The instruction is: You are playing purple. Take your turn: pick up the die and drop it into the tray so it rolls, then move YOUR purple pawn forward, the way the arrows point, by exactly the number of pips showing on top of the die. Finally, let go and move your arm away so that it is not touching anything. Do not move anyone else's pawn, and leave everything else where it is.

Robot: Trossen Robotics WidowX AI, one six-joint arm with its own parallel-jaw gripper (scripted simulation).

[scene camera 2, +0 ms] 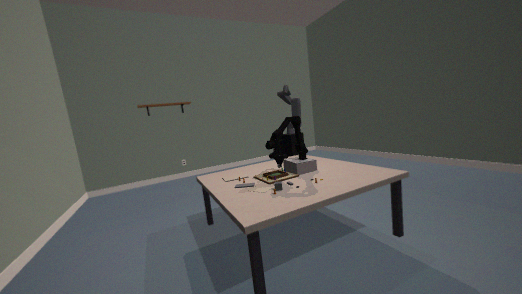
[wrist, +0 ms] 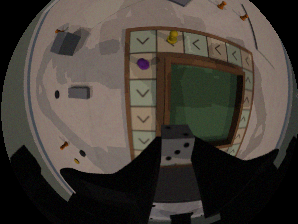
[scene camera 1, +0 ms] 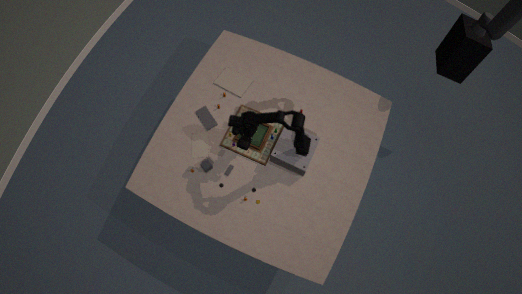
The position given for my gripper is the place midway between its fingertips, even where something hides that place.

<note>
My gripper [wrist: 175, 140] carries a die [wrist: 177, 145]. Further things: a green tray [wrist: 204, 98].
</note>
